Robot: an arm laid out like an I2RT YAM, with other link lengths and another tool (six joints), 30 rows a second.
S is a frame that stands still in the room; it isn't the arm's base.
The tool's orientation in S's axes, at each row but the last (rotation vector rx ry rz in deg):
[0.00, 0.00, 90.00]
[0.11, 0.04, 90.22]
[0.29, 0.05, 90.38]
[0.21, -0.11, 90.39]
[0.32, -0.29, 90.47]
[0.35, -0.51, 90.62]
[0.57, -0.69, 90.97]
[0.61, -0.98, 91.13]
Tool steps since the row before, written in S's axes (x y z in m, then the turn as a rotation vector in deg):
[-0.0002, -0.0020, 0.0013, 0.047, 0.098, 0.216]
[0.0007, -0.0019, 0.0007, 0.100, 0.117, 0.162]
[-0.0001, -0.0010, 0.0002, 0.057, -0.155, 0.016]
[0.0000, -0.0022, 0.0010, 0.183, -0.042, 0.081]
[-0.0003, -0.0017, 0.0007, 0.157, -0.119, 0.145]
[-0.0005, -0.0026, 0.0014, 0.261, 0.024, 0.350]
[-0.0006, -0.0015, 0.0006, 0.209, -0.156, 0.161]
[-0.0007, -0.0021, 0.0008, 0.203, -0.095, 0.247]
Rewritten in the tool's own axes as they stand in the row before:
[-0.0020, 0.0002, 0.0013, 0.098, -0.047, 0.216]
[-0.0019, -0.0007, 0.0007, 0.117, -0.100, 0.162]
[-0.0010, 0.0001, 0.0002, -0.155, -0.056, 0.017]
[-0.0022, 0.0000, 0.0010, -0.043, -0.183, 0.081]
[-0.0017, 0.0003, 0.0007, -0.119, -0.156, 0.146]
[-0.0026, 0.0005, 0.0014, 0.025, -0.262, 0.349]
[-0.0015, 0.0006, 0.0006, -0.157, -0.207, 0.163]
[-0.0021, 0.0007, 0.0008, -0.095, -0.202, 0.248]

